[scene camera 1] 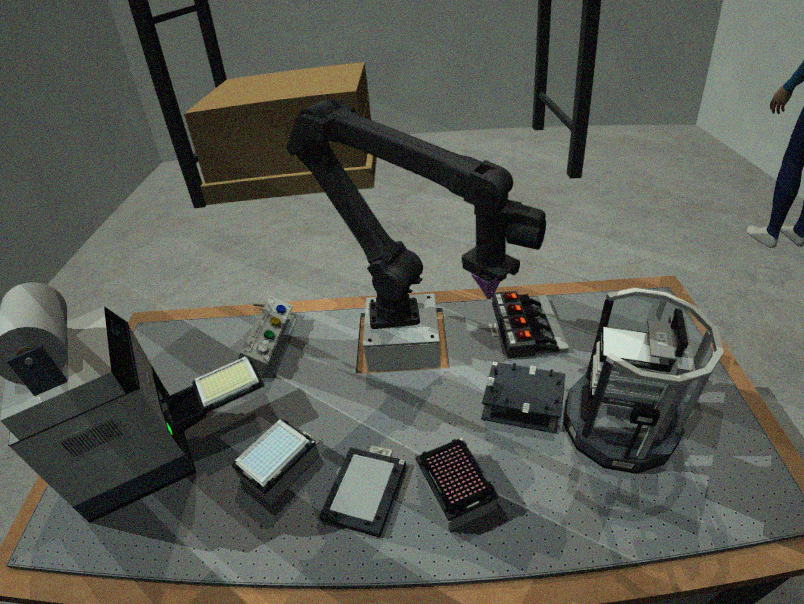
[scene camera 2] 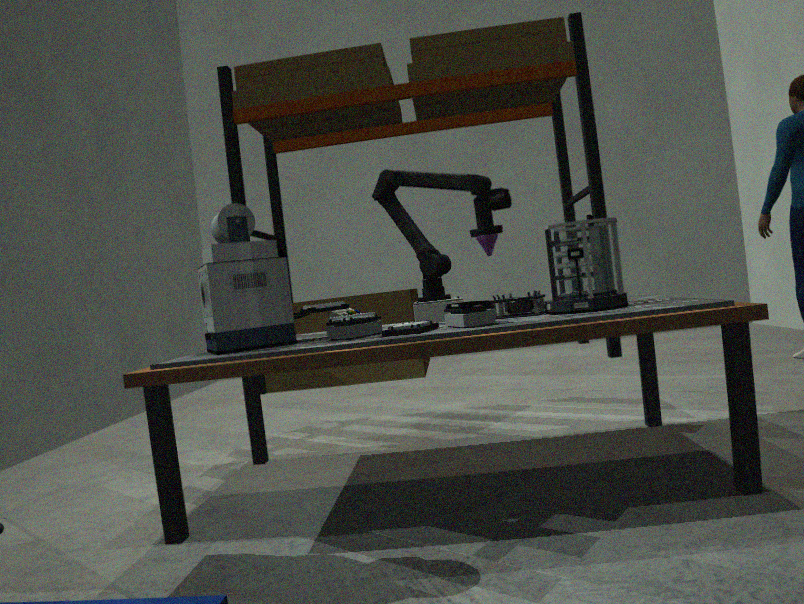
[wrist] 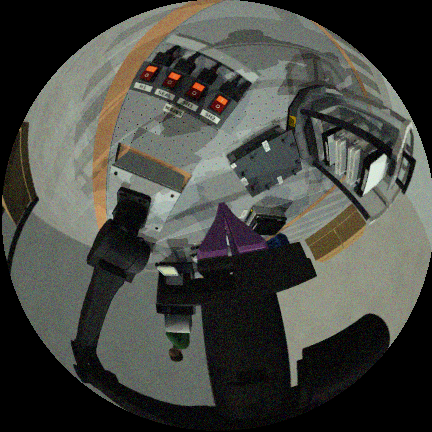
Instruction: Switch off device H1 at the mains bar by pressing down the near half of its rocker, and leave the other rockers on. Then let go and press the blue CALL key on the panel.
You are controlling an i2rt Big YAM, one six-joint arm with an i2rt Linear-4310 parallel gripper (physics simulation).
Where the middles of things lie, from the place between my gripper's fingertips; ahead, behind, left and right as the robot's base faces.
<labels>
I see the round caged rack (scene camera 1: 636,419) 21 cm ahead of my hand, 25 cm to the left of it and 7 cm below it. Round my hand: flat lidded plate (scene camera 1: 359,496) (30 cm ahead, 30 cm to the right, 19 cm below).
</labels>
